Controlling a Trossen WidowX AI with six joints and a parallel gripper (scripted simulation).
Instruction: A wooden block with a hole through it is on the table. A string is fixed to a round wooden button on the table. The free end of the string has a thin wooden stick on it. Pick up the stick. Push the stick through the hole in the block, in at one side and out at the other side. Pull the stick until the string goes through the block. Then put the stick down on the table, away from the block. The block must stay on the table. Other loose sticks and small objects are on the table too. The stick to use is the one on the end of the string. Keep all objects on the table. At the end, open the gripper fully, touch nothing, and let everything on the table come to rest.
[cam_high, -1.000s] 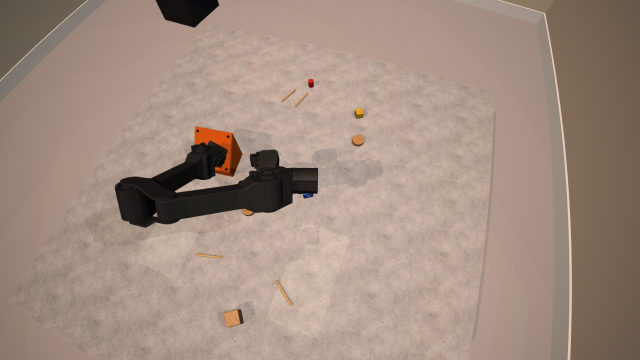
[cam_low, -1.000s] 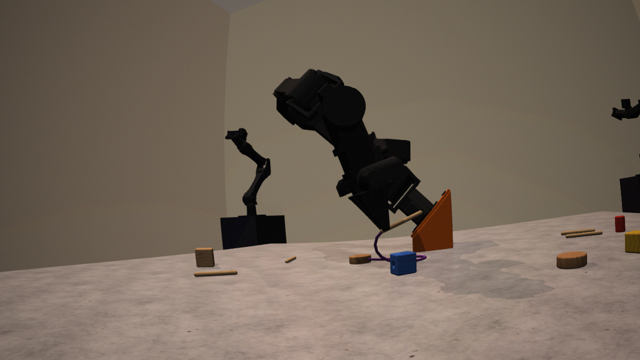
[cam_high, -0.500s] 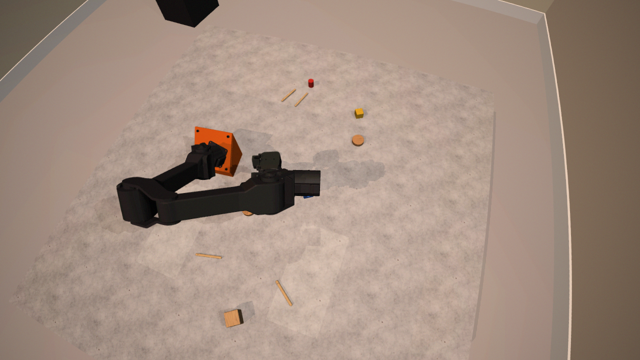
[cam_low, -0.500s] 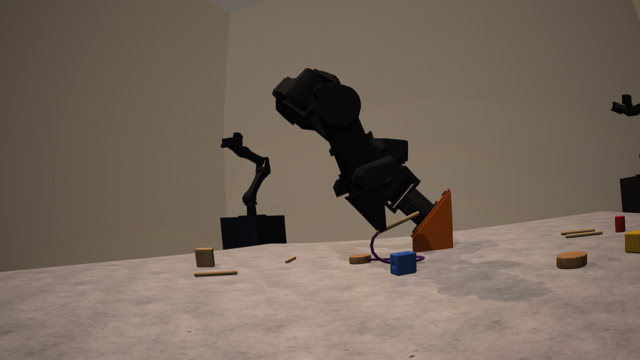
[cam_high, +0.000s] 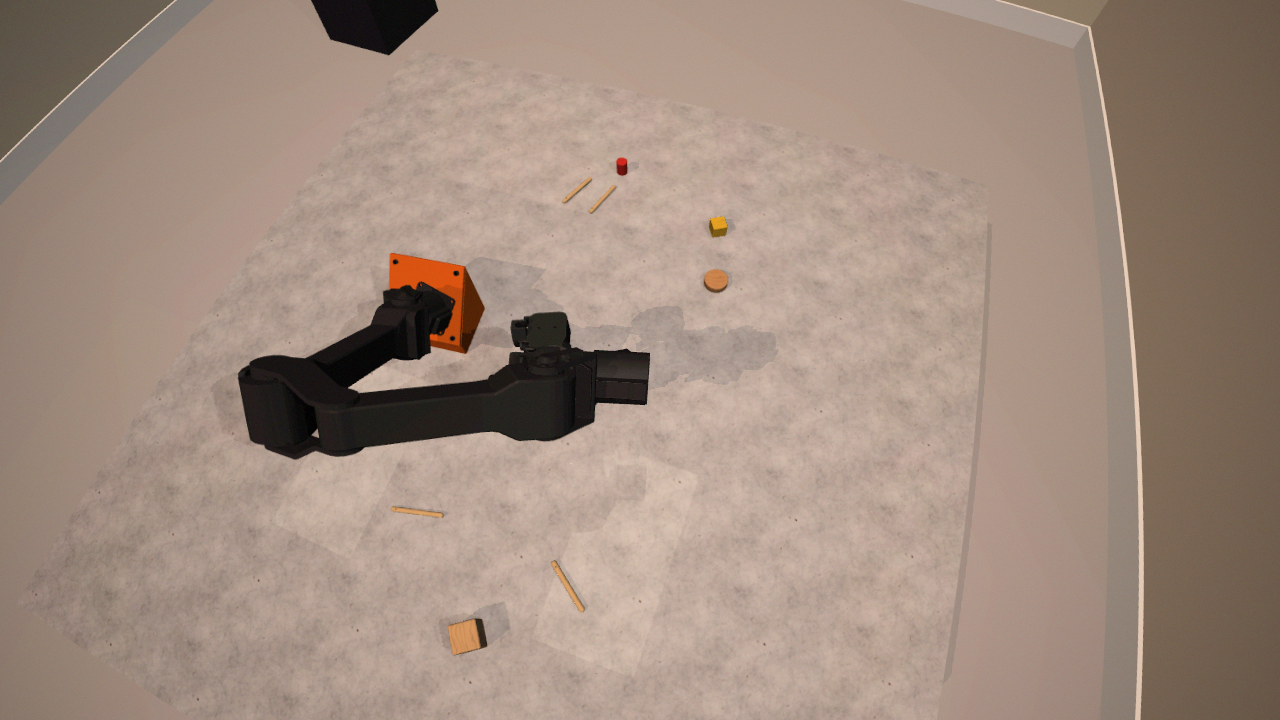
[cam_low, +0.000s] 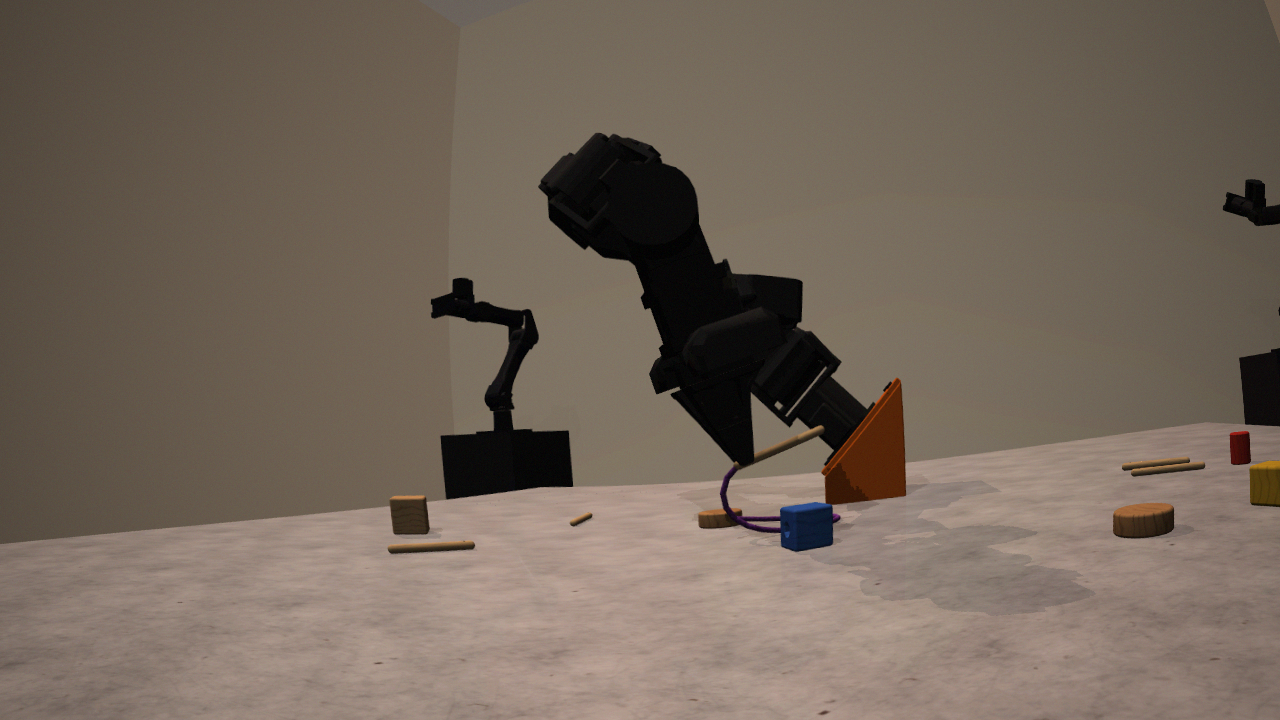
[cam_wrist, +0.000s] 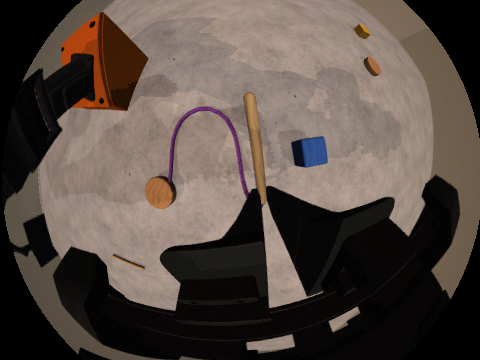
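Now: the blue block 4 cm ahead of my gripper tip, 6 cm to the left of it and 5 cm below it. From my gripper tip the other things lie so: thin wooden stick (1 cm behind, 1 cm to the left, 1 cm above); wooden disc (11 cm ahead, 30 cm to the left, 5 cm below); round wooden button (9 cm behind, 6 cm to the right, 5 cm below).
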